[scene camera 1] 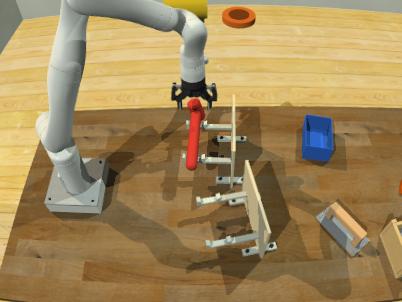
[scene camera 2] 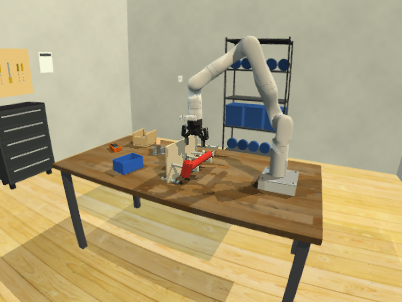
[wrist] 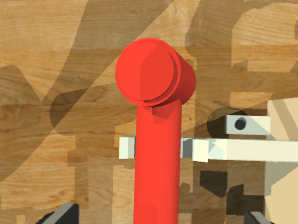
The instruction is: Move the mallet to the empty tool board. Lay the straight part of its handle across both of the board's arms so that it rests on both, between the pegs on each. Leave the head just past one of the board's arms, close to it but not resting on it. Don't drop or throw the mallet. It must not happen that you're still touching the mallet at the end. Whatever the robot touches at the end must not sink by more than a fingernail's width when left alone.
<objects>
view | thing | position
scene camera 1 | gripper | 194,108
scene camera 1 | red mallet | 197,113
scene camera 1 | tool board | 249,196
</objects>
